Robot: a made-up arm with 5 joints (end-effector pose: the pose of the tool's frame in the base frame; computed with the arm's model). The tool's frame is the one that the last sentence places.
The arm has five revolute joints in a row. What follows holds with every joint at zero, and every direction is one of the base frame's.
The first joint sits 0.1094 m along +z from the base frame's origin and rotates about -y.
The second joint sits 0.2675 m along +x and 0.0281 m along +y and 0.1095 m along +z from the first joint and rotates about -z.
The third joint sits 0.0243 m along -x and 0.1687 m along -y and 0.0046 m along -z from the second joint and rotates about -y.
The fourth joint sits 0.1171 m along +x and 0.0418 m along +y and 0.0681 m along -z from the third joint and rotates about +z.
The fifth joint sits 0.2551 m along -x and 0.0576 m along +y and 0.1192 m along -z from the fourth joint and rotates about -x.
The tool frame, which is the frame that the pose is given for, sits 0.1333 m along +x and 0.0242 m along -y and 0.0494 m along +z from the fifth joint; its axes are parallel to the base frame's.
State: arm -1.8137 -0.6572 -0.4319 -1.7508 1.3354
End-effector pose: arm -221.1 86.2 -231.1 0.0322 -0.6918 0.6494 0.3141
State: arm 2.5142 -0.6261 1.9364 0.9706 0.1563
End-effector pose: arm -474.3 -80.7 247.9 0.6816 0.3776 0.6241 0.0580
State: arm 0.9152 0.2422 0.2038 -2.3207 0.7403
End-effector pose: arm 279.6 -117.2 513.1 0.3970 0.3822 0.1354 -0.8234
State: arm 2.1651 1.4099 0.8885 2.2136 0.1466
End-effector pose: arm -146.0 -189.1 71.8 0.4419 -0.5415 -0.6691 -0.2526
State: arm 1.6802 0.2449 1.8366 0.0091 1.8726
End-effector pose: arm -190.1 -23.8 499.9 0.1207 -0.1403 0.4792 0.8580
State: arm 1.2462 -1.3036 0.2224 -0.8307 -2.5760
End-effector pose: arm 203.4 124.3 353.4 0.2649 0.7075 0.0665 0.6518
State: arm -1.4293 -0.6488 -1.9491 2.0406 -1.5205
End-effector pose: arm 54.2 -331.2 -73.6 0.7559 -0.3290 -0.4527 0.3398
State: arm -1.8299 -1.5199 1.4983 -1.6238 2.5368
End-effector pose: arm 233.2 233.2 -251.2 0.5003 -0.3105 0.7101 0.3860
